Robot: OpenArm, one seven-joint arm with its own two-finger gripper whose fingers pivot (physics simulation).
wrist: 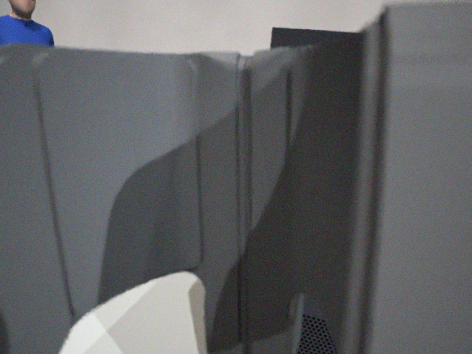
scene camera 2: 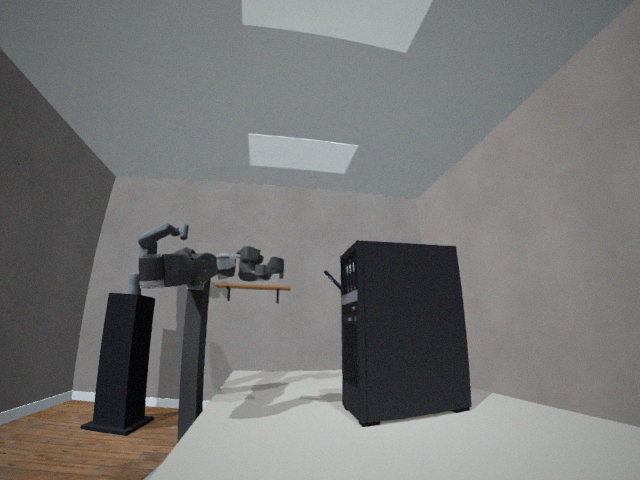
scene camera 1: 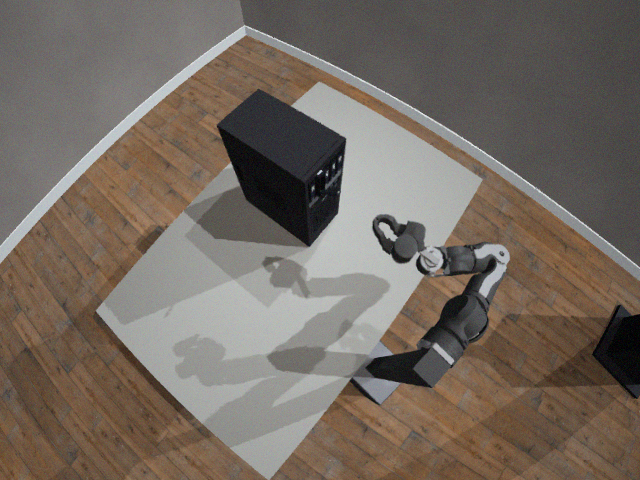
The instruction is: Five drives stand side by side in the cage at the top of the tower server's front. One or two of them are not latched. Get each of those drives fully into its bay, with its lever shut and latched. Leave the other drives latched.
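The black tower server [scene camera 1: 279, 134] [scene camera 2: 413, 330] stands upright on the pale surface. Its drive cage [scene camera 2: 350, 271] is at the top of the front. A dark open lever [scene camera 1: 320, 180] [scene camera 2: 332, 279] sticks out and up from the drive second from the left. The other levers look upright, but are too small to judge their latches. My gripper [scene camera 1: 378, 219] [scene camera 2: 281, 275] is shut on nothing visible and hangs in front of the server, apart from it. In the wrist view its grey fingers fill most of the picture and hide the drives; a bit of perforated front [wrist: 315, 336] shows.
The pale surface [scene camera 1: 413, 165] [scene camera 2: 465, 439] extends around the server. A person in blue [wrist: 25, 31] shows at the wrist view's upper left. A wooden wall shelf [scene camera 2: 253, 286] and a black pedestal [scene camera 2: 124, 356] bearing another arm stand beyond the server.
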